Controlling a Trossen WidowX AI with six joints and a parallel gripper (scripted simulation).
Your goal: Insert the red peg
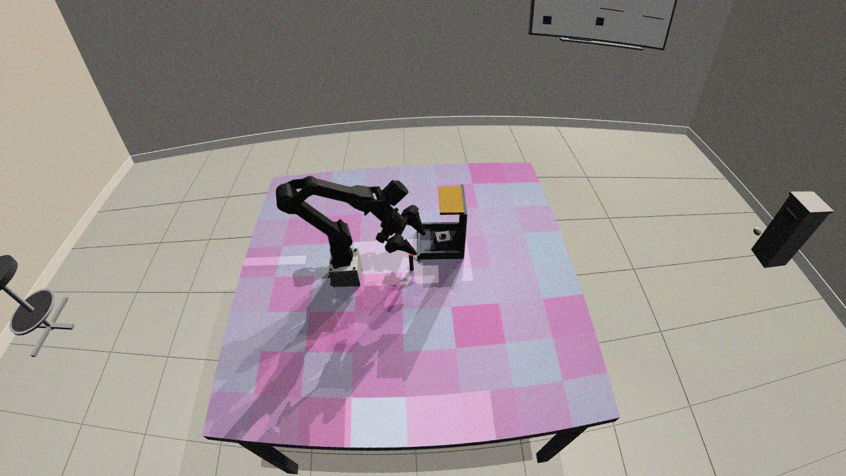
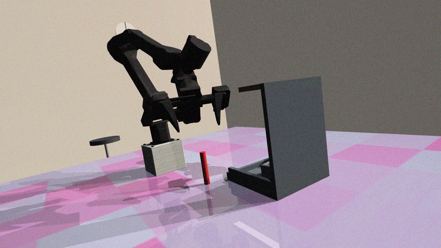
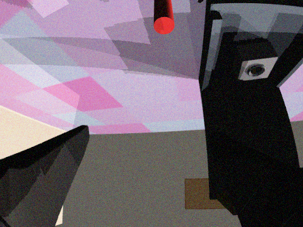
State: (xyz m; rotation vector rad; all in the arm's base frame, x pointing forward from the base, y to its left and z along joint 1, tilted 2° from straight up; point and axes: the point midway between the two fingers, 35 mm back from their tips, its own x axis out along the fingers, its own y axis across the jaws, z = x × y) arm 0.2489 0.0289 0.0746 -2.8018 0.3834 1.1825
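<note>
The red peg lies 100 mm below my gripper tip, 40 mm behind it and 10 mm to the left of it. Round my gripper tip: orange roof 150 mm to the left, 100 mm ahead, 70 mm above.
</note>
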